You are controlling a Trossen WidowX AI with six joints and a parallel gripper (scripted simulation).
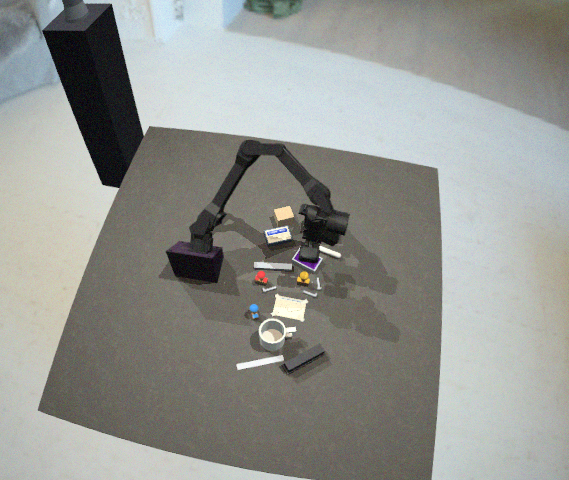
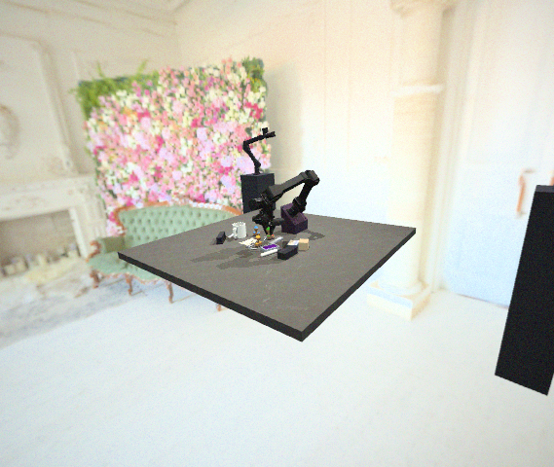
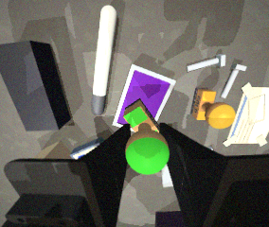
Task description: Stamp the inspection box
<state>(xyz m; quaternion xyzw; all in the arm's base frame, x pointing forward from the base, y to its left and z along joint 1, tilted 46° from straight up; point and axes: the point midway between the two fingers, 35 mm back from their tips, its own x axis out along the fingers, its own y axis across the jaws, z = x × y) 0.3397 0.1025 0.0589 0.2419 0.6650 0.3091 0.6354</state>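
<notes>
Now: gripper tip 80 mm above the purple ink pad. Round my gripper tip: orange-knobbed stamp (90 mm to the right, 60 mm below); green-knobbed stamp (right at my gripper tip); white marker (70 mm below, 60 mm to the left, 30 mm ahead).
</notes>
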